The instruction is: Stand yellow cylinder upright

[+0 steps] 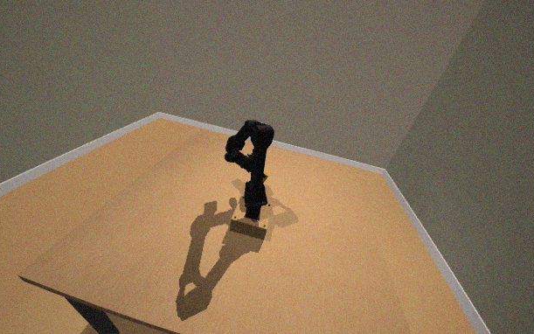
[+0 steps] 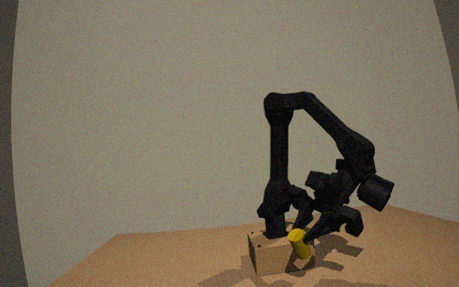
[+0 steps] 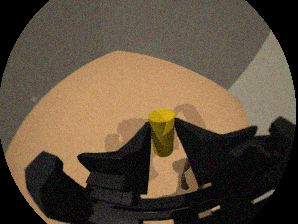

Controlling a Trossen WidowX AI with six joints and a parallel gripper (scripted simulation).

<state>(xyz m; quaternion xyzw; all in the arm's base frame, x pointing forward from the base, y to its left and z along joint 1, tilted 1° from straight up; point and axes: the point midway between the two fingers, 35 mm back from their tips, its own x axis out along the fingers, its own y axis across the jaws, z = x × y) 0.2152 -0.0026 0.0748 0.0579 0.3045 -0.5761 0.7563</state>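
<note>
My gripper tip is now 30 mm short of the cyan circle, 40 mm to the right of it and 130 mm above it. The rest, counted from my gripper tip: yellow tall cylinder (10 mm behind, 10 mm to the left, 20 mm below).
</note>
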